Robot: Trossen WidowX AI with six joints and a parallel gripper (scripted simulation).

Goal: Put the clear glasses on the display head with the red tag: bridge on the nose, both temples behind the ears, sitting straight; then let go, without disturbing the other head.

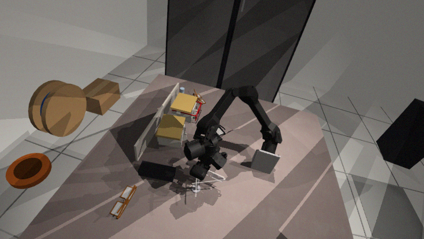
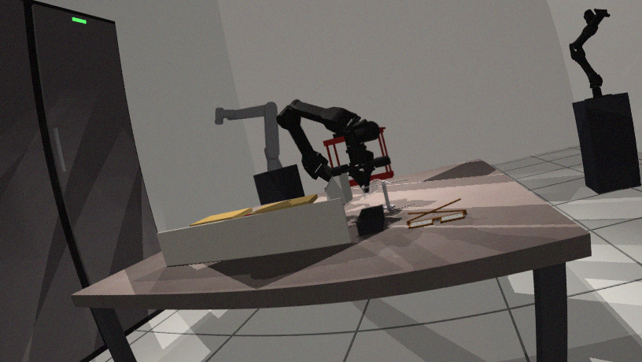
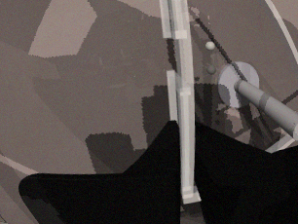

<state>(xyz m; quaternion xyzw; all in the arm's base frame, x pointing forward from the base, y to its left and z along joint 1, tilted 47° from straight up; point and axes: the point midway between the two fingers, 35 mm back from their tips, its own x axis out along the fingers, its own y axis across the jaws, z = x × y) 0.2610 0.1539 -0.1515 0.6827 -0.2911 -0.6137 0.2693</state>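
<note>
My gripper tip is now 60 mm to the right of the small metal post and 40 mm above it. From my gripper tip the other things lie so: dark box (200 mm ahead, 70 mm to the left, 40 mm below); then white panel (360 mm ahead, 250 mm to the right, 10 mm below).
</note>
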